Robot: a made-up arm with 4 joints.
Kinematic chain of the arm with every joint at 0, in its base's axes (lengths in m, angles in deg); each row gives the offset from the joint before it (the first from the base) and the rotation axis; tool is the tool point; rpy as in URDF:
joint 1: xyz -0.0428 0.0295 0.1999 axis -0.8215 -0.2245 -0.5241
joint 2: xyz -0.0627 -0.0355 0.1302 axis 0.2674 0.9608 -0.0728
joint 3: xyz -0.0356 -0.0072 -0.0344 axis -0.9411 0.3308 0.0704
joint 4: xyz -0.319 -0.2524 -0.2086 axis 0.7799 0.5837 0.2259
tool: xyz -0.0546 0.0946 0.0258 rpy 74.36 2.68 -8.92
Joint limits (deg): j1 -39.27..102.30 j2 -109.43..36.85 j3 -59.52..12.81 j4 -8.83..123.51
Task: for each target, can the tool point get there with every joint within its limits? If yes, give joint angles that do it. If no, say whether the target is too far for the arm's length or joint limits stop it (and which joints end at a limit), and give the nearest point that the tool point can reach.
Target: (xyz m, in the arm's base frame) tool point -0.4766 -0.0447 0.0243
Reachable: yes | joints 61.91 11.45 -39.12 113.54
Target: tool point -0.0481 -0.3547 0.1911
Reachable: yes | joints 43.89 -75.10 -37.64 58.50
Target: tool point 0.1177 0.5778 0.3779
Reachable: no: joint limits stop it (at a limit: joint 1, joint 3, joint 4) | nearest point 0.2665 0.1638 0.0187 | short by 0.568 m
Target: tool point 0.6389 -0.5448 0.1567
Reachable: no: too far | nearest point 0.3013 -0.2856 0.1623 | short by 0.426 m
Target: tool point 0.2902 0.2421 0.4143
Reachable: no: joint limits stop it (at a limit: joint 1, joint 2, joint 3, joint 4) | nearest point 0.3192 0.1402 0.0709 | short by 0.359 m
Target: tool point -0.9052 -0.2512 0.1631
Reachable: no: too far | nearest point -0.5713 -0.1473 0.2313 | short by 0.356 m
